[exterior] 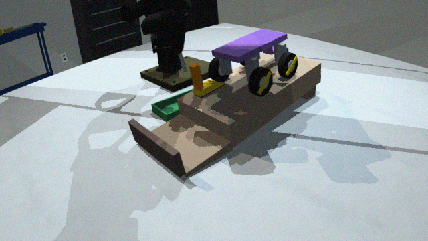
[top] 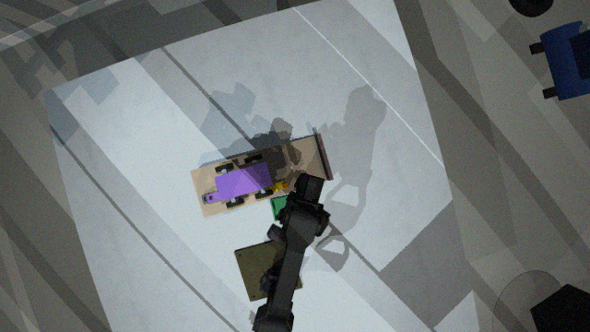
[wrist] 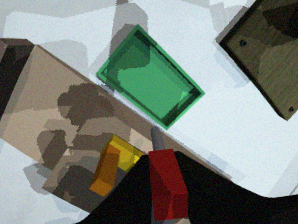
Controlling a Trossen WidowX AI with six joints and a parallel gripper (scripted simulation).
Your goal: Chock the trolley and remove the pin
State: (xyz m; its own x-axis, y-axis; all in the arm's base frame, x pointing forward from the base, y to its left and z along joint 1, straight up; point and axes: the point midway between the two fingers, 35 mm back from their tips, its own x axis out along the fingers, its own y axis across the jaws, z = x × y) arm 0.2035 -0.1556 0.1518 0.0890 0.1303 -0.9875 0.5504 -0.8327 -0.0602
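Now: the green tray 20 mm behind my gripper tip and 150 mm below it. Also, from my gripper tip: red-headed stop pin (right at my gripper tip); yellow chock (60 mm ahead, 10 mm to the left, 60 mm below); purple-decked trolley (120 mm ahead, 90 mm to the left, 30 mm below).
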